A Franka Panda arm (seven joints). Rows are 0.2 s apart.
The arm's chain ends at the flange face. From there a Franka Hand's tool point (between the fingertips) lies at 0.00 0.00 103.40 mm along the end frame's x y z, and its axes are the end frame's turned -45 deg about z.
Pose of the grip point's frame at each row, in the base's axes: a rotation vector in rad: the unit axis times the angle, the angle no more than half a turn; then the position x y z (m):
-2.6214 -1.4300 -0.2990 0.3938 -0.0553 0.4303
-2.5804 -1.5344 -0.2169 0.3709 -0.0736 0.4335
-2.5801 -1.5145 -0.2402 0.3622 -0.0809 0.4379
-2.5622 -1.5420 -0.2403 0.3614 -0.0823 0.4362
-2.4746 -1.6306 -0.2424 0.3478 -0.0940 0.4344
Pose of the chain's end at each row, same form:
-2.9125 -0.3119 -0.1917 0.3828 -0.0777 0.5306
-2.9317 -0.4244 -0.1228 0.3651 -0.0928 0.5349
-2.9194 -0.4058 -0.1392 0.3553 -0.1016 0.5390
-2.9136 -0.4375 -0.1386 0.3548 -0.1032 0.5372
-2.8686 -0.5515 -0.1262 0.3434 -0.1176 0.5350

